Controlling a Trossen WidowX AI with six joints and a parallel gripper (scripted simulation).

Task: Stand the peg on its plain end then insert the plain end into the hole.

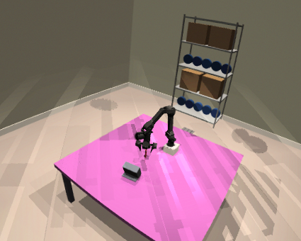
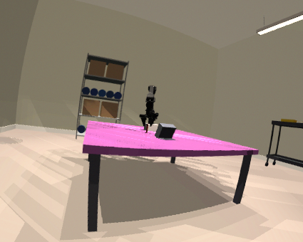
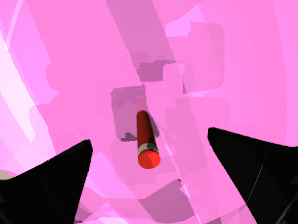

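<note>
Right now my gripper tip is right at the red peg. Round my gripper tip: dark panel block: 24 cm ahead, 9 cm to the left, 1 cm below.
</note>
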